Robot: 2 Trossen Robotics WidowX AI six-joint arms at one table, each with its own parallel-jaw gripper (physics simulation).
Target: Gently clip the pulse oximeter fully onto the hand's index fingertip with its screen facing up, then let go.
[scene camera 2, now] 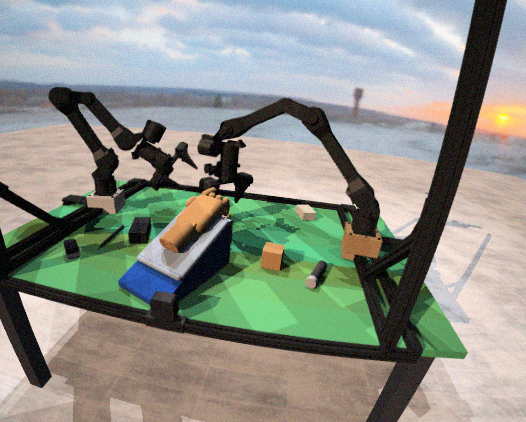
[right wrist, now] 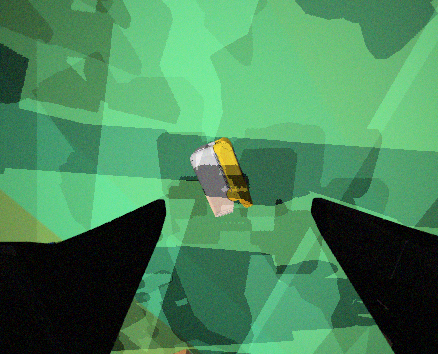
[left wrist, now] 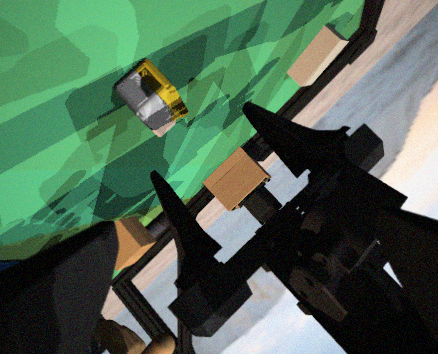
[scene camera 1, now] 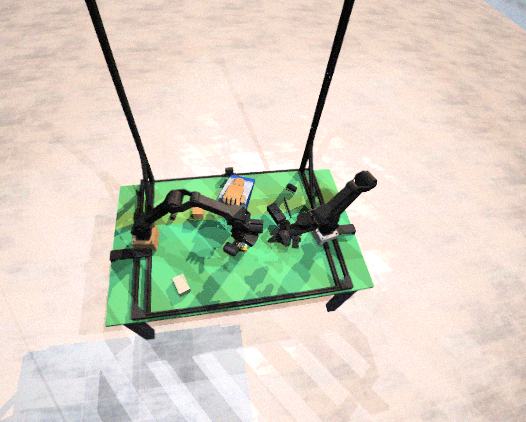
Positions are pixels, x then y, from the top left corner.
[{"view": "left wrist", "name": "my left gripper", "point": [247, 227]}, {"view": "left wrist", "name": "my right gripper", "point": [201, 137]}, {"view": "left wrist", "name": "pulse oximeter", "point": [138, 89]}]
